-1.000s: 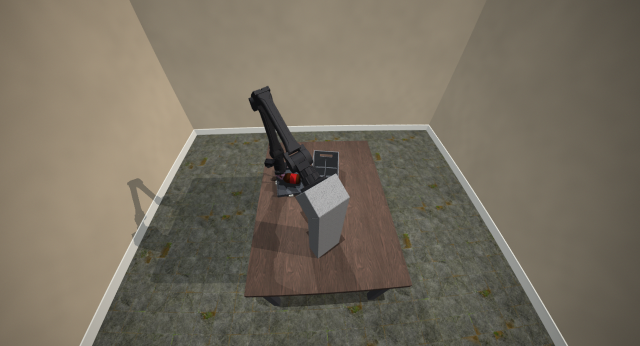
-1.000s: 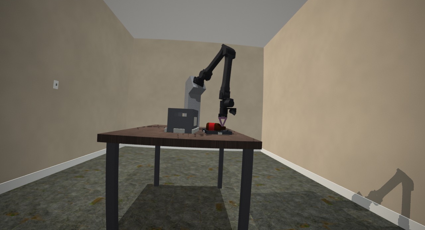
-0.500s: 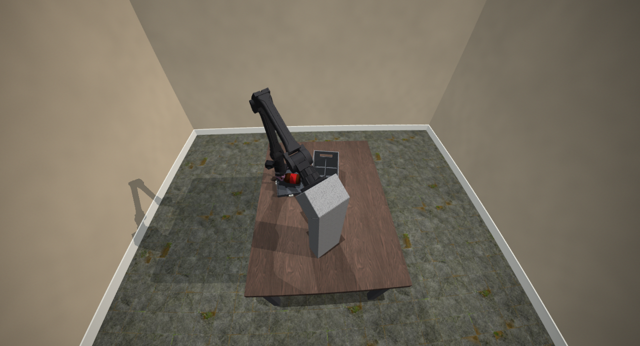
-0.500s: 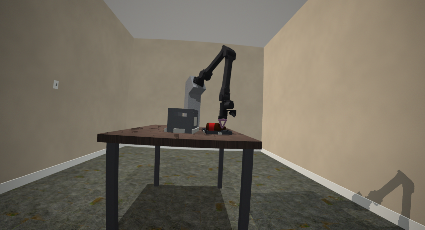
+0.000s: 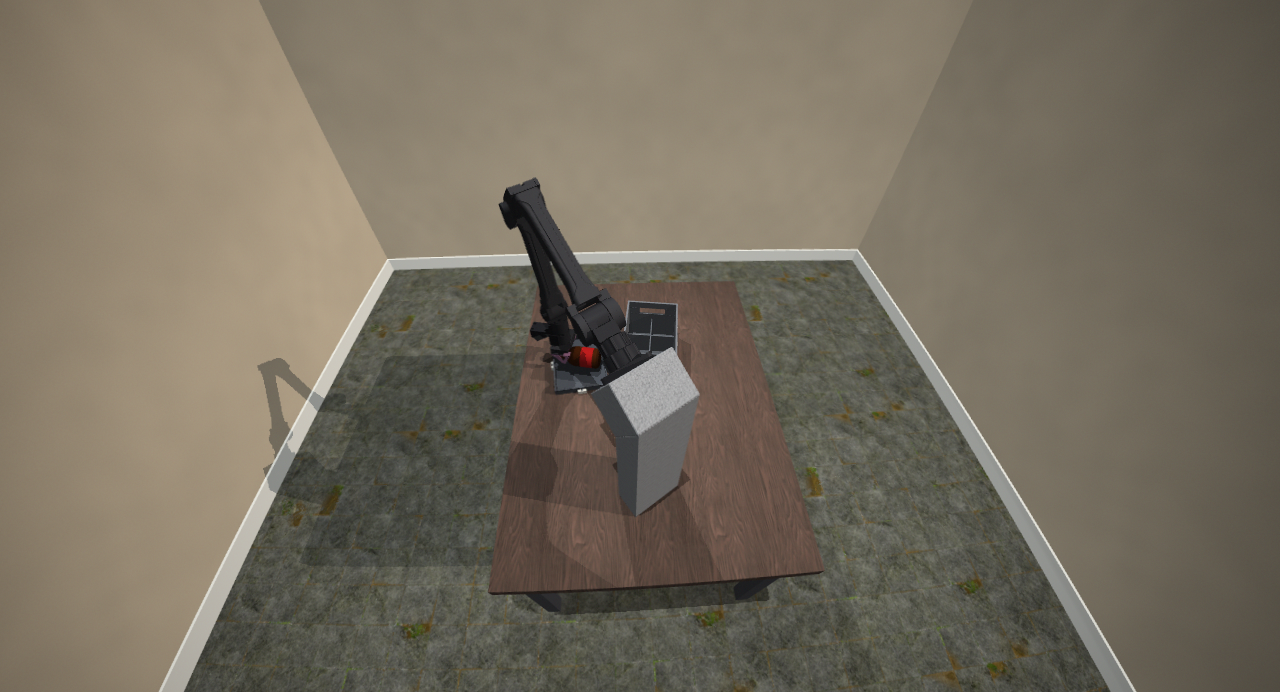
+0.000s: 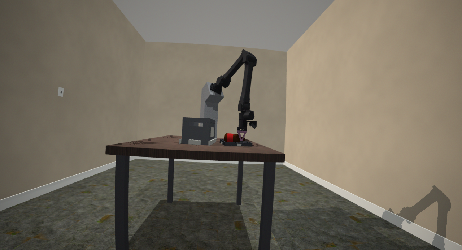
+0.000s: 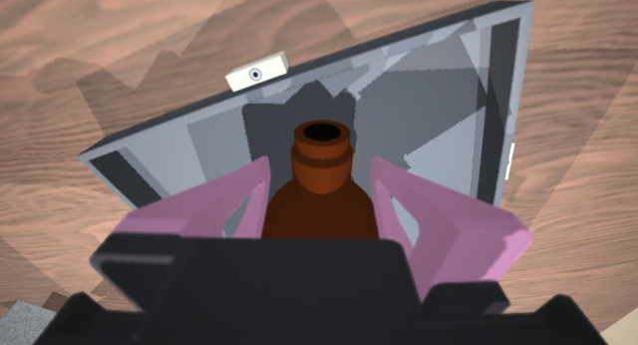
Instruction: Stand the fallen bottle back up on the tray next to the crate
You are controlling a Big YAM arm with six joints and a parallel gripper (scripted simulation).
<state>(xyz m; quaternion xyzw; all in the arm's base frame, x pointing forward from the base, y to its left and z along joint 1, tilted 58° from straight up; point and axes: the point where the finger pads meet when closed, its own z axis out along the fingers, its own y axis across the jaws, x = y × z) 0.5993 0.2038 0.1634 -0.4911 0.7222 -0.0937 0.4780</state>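
Right now my hand is 5 cm to the left of the brown bottle. The rest, counted from my hand: dark grey tray (5 cm to the right, 3 cm below, 1 cm behind); dark crate (31 cm to the right, 4 cm above, 3 cm ahead).
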